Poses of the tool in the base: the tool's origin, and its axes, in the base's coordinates. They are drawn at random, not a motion.
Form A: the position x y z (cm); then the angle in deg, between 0 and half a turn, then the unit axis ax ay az.
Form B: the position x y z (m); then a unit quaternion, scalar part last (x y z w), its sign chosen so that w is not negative. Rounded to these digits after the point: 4 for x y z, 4 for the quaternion.
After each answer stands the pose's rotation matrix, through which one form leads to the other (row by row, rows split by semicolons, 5 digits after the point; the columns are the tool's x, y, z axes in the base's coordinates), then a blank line. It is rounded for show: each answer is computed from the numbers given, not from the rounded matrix.
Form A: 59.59 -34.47 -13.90 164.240 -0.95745 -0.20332 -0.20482
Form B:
0.5959 -0.3447 -0.1390 -0.9484 -0.2014 -0.2029 0.1371
0.83655 0.43765 0.32961; 0.32639 -0.88128 0.34177; 0.44006 -0.17833 -0.88008

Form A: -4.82 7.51 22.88 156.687 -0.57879 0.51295 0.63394
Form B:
-0.0482 0.0751 0.2288 -0.5669 0.5024 0.6209 0.2020
-0.27571 -0.82043 -0.50088; -0.31866 -0.41360 0.85287; -0.90689 0.39475 -0.14740

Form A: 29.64 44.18 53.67 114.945 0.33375 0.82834 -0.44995
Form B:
0.2964 0.4418 0.5367 0.2814 0.6984 -0.3794 0.5377
-0.26338 0.80104 0.53756; -0.01492 0.55379 -0.83252; -0.96458 -0.22729 -0.13391

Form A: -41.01 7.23 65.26 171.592 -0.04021 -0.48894 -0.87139
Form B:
-0.4101 0.0723 0.6526 -0.0401 -0.4876 -0.8690 0.0733
-0.98604 0.16652 -0.00179; -0.08831 -0.51370 0.85342; 0.14119 0.84166 0.52123

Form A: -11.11 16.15 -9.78 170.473 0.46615 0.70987 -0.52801
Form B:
-0.1111 0.1615 -0.0978 0.4645 0.7074 -0.5262 0.0830
-0.55462 0.74464 -0.37137; 0.56985 0.01467 -0.82162; -0.60636 -0.66731 -0.43247

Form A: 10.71 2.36 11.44 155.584 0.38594 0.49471 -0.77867
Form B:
0.1071 0.0236 0.1144 0.3772 0.4835 -0.7611 0.2115
-0.62599 0.68664 -0.36966; 0.04291 -0.44299 -0.89550; -0.77865 -0.57644 0.24784

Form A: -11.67 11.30 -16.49 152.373 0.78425 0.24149 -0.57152
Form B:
-0.1167 0.1130 -0.1649 0.7616 0.2345 -0.5550 0.2388
0.27399 0.62221 -0.73334; 0.09216 -0.77600 -0.62396; -0.95731 0.10337 -0.26996

